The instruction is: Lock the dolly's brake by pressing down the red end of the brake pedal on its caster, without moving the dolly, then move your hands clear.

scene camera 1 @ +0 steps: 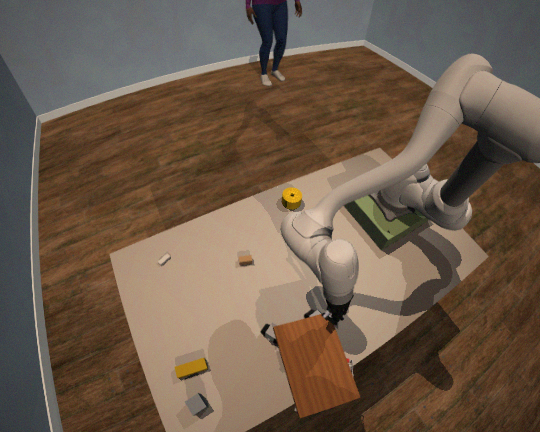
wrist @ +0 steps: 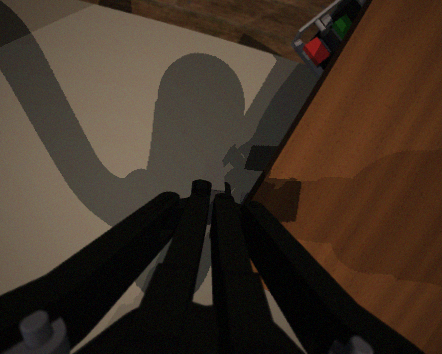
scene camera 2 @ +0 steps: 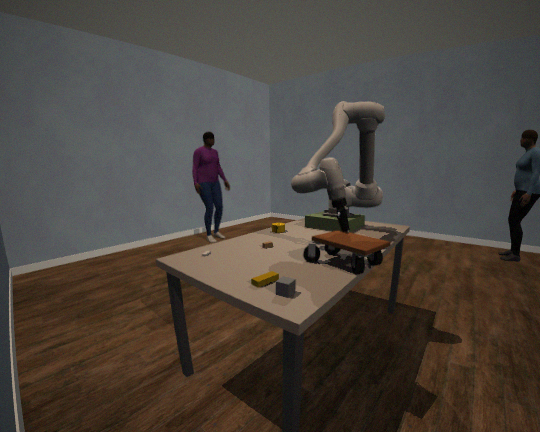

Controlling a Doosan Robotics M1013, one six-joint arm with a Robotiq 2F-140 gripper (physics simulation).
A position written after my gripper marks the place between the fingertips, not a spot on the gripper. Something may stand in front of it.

Note:
I see my gripper [wrist: 213,174] and a dolly [scene camera 1: 319,376].
The dolly also shows in the wrist view [wrist: 348,180] and in scene camera 2 [scene camera 2: 361,246].

